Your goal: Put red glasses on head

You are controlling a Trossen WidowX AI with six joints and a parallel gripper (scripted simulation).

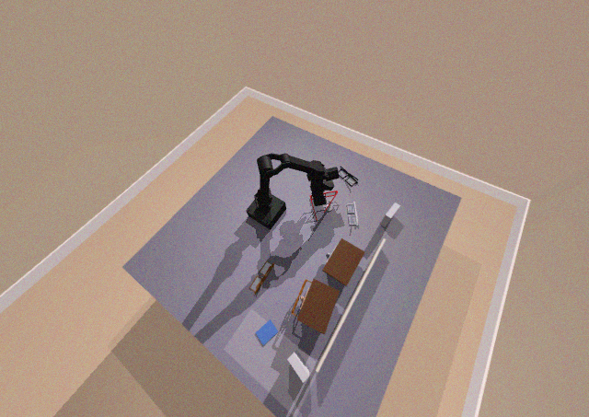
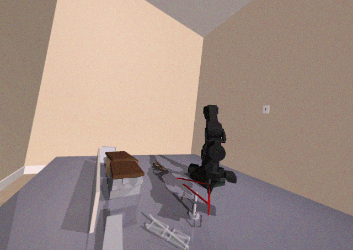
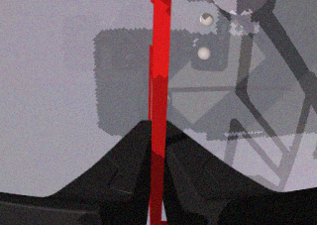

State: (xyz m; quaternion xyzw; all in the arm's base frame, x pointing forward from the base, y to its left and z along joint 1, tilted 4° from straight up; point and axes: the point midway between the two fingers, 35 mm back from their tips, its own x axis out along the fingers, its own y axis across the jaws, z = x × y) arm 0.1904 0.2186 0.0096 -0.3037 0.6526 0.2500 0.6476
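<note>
Now: the white post 80 mm ahead of my gripper tip, 10 mm to the left of it and 40 mm below it. From my gripper tip the other things lie so: blue tag 180 mm ahead, 660 mm to the right, 60 mm below; long low white wall 410 mm ahead, 330 mm to the right, 10 mm below.
</note>
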